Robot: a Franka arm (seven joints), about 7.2 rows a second.
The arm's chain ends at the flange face. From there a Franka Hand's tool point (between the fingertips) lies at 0.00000 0.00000 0.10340 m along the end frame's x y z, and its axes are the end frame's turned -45 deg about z.
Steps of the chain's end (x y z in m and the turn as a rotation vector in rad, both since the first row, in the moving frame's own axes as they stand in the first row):
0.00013 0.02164 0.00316 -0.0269 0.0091 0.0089
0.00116 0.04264 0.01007 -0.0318 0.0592 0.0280
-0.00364 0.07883 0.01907 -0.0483 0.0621 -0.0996
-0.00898 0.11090 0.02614 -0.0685 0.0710 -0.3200
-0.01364 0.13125 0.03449 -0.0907 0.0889 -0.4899
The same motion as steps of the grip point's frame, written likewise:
-0.01652 0.01802 0.00312 -0.0255 -0.0126 0.0089
-0.02742 0.03765 0.00984 -0.0643 0.0194 0.0280
-0.05691 0.06117 0.01875 -0.0781 0.0098 -0.0996
-0.08297 0.08205 0.02564 -0.0986 0.0018 -0.3200
-0.09943 0.09577 0.03367 -0.1270 -0.0013 -0.4899

